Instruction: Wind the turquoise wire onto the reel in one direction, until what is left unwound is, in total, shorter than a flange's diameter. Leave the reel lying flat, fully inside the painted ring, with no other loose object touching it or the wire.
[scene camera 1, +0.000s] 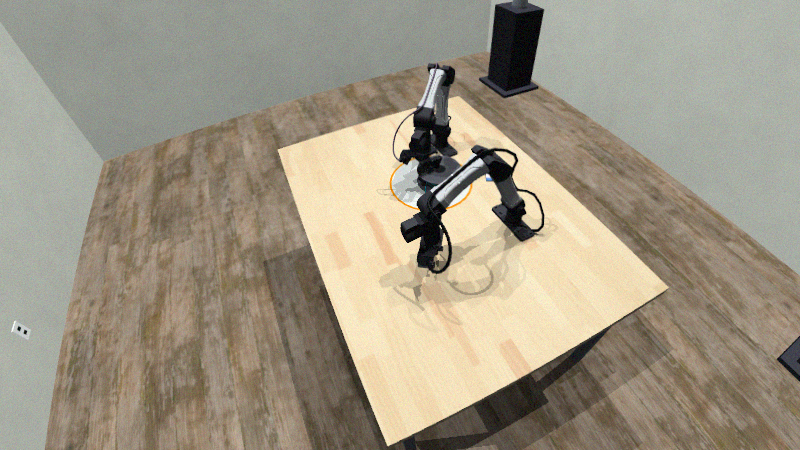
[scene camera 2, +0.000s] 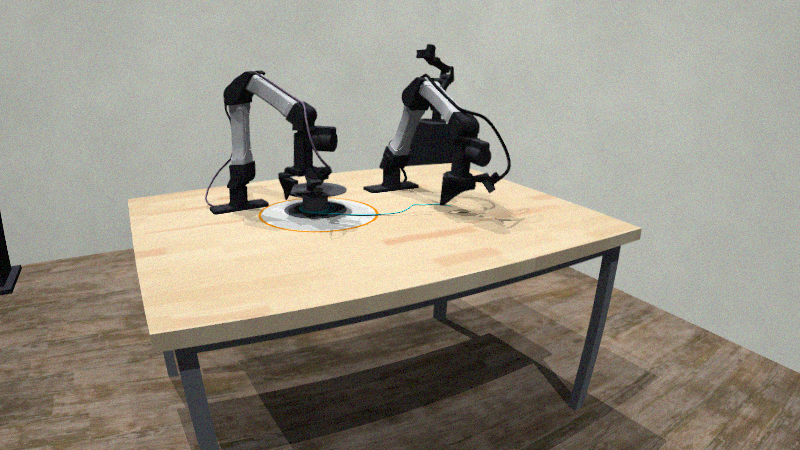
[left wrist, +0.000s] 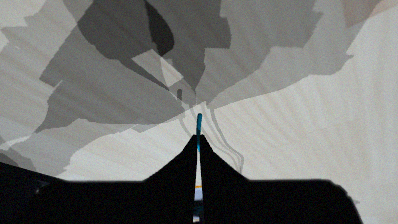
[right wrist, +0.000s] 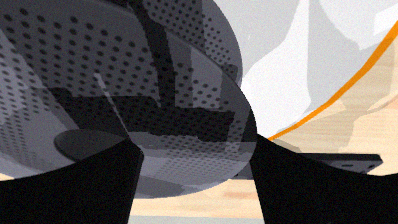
Scene:
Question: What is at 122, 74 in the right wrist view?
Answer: A dark reel.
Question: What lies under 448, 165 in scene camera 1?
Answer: A dark reel.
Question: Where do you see my right gripper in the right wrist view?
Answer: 195, 133

